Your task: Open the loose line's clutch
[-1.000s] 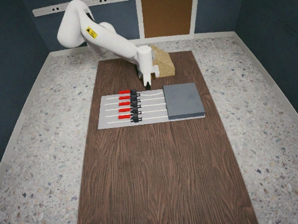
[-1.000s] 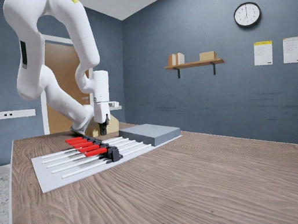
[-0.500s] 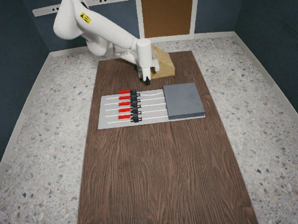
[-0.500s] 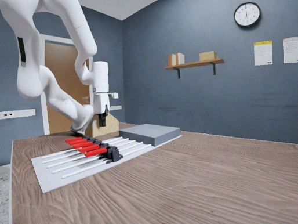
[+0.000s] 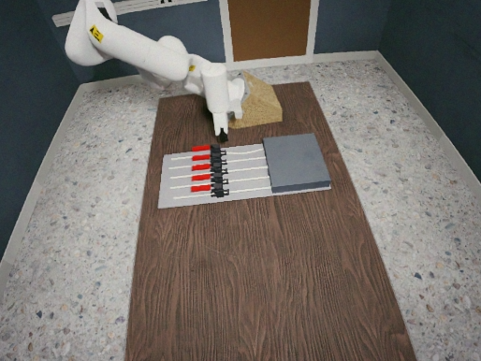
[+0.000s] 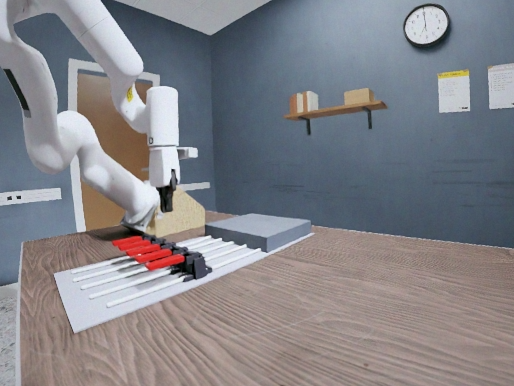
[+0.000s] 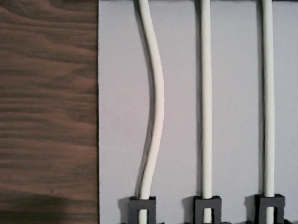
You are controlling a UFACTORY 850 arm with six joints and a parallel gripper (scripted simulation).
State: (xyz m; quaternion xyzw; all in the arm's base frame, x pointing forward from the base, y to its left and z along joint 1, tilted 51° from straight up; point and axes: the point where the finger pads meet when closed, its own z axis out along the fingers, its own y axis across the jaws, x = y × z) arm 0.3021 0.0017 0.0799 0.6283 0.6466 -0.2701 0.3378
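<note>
Right now the light grey plate is 190 mm to the right of my hand, 140 mm below it and 70 mm ahead of it.
</note>
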